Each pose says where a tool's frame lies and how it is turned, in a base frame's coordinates. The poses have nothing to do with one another.
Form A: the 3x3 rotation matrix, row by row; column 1 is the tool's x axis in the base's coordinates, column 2 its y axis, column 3 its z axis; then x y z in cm. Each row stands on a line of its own.
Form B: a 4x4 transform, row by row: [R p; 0 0 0 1], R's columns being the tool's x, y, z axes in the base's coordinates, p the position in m. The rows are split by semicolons. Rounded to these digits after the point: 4 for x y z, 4 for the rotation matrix.
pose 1, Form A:
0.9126 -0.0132 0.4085
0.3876 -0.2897 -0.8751
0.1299 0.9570 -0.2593
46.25 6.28 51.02
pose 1, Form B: 0.9126 -0.0132 0.4085 0.4625; 0.3876 -0.2897 -0.8751 0.0628; 0.1299 0.9570 -0.2593 0.5102; 0 0 0 1
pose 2, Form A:
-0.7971 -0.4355 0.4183
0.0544 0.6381 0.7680
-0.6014 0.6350 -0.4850
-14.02 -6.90 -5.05
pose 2, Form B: -0.7971 -0.4355 0.4183 -0.1402; 0.0544 0.6381 0.7680 -0.0690; -0.6014 0.6350 -0.4850 -0.0505; 0 0 0 1
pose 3, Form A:
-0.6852 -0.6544 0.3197
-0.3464 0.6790 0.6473
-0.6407 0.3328 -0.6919
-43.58 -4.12 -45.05
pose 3, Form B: -0.6852 -0.6544 0.3197 -0.4358; -0.3464 0.6790 0.6473 -0.0412; -0.6407 0.3328 -0.6919 -0.4505; 0 0 0 1
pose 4, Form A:
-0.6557 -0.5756 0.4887
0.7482 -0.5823 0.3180
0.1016 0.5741 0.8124
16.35 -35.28 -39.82
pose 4, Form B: -0.6557 -0.5756 0.4887 0.1635; 0.7482 -0.5823 0.3180 -0.3528; 0.1016 0.5741 0.8124 -0.3982; 0 0 0 1
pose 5, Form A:
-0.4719 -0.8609 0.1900
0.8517 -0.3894 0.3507
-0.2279 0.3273 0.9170
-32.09 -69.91 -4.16
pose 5, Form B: -0.4719 -0.8609 0.1900 -0.3209; 0.8517 -0.3894 0.3507 -0.6991; -0.2279 0.3273 0.9170 -0.0416; 0 0 0 1
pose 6, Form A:
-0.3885 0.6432 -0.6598
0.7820 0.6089 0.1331
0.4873 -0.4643 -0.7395
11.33 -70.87 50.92
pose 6, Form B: -0.3885 0.6432 -0.6598 0.1133; 0.7820 0.6089 0.1331 -0.7087; 0.4873 -0.4643 -0.7395 0.5092; 0 0 0 1
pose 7, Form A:
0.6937 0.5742 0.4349
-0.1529 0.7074 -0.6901
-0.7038 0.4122 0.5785
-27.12 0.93 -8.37
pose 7, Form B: 0.6937 0.5742 0.4349 -0.2712; -0.1529 0.7074 -0.6901 0.0093; -0.7038 0.4122 0.5785 -0.0837; 0 0 0 1
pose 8, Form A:
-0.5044 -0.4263 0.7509
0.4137 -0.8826 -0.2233
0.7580 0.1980 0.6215
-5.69 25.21 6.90
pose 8, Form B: -0.5044 -0.4263 0.7509 -0.0569; 0.4137 -0.8826 -0.2233 0.2521; 0.7580 0.1980 0.6215 0.0690; 0 0 0 1
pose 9, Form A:
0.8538 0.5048 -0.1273
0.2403 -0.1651 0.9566
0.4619 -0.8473 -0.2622
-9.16 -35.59 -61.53
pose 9, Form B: 0.8538 0.5048 -0.1273 -0.0916; 0.2403 -0.1651 0.9566 -0.3559; 0.4619 -0.8473 -0.2622 -0.6153; 0 0 0 1
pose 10, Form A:
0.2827 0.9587 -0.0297
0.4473 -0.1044 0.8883
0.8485 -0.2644 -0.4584
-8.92 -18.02 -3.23
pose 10, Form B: 0.2827 0.9587 -0.0297 -0.0892; 0.4473 -0.1044 0.8883 -0.1802; 0.8485 -0.2644 -0.4584 -0.0323; 0 0 0 1
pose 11, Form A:
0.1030 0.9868 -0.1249
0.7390 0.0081 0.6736
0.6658 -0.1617 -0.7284
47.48 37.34 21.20
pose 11, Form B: 0.1030 0.9868 -0.1249 0.4748; 0.7390 0.0081 0.6736 0.3734; 0.6658 -0.1617 -0.7284 0.2120; 0 0 0 1
